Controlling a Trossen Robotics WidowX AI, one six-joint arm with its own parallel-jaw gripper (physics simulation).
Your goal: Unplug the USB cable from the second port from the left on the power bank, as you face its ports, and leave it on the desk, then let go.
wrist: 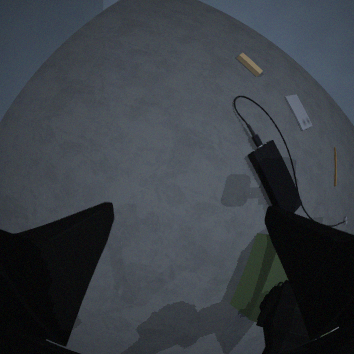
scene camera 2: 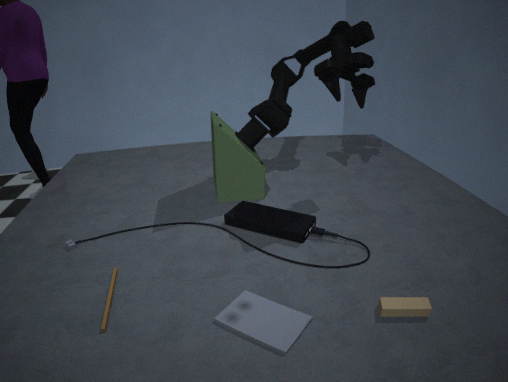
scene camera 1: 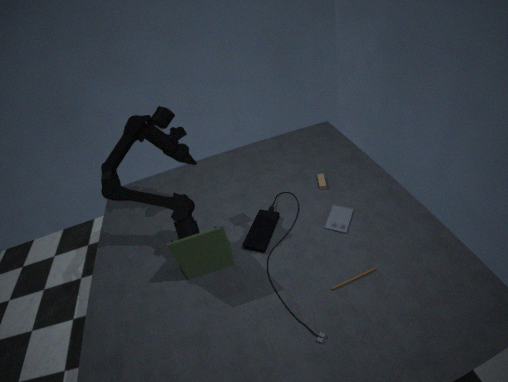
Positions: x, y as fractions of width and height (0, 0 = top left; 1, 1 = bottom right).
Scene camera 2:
my gripper: 0.69, 0.27
tan block: 0.76, 0.80
pale flat card: 0.54, 0.85
